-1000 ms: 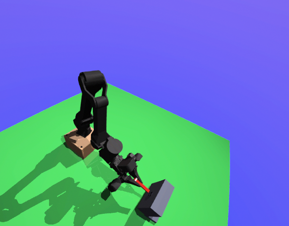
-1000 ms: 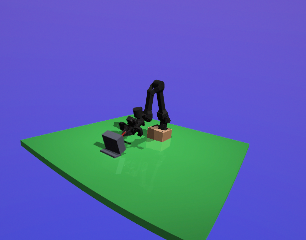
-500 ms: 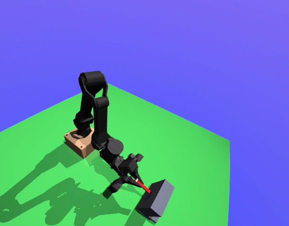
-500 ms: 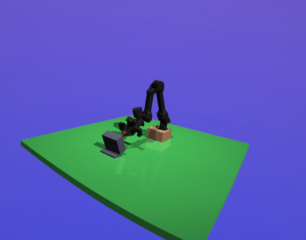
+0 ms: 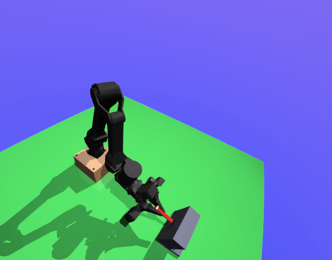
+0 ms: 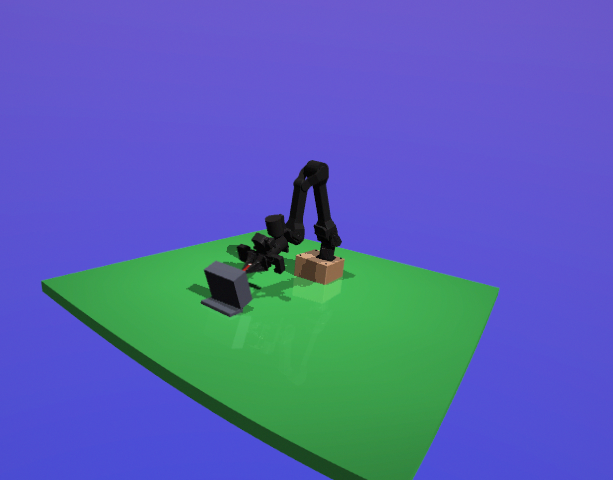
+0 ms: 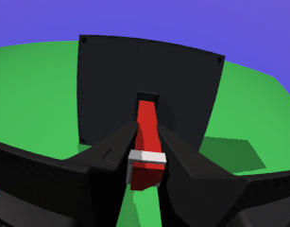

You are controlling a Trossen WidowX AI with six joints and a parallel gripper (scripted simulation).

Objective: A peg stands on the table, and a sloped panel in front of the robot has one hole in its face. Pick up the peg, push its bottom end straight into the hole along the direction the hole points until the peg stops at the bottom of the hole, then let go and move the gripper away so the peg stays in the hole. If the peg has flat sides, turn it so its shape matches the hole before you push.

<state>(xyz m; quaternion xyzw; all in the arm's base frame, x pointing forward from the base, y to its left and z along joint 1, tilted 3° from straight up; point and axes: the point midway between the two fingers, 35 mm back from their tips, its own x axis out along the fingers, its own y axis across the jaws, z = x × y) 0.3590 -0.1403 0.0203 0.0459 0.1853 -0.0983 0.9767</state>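
Right now my gripper tip is 7 cm short of the grey sloped panel, 3 cm above it and 2 cm to the left of it. Also, from my gripper tip: red peg 2 cm behind; thin grey foot 10 cm ahead, 9 cm below, 2 cm to the right.
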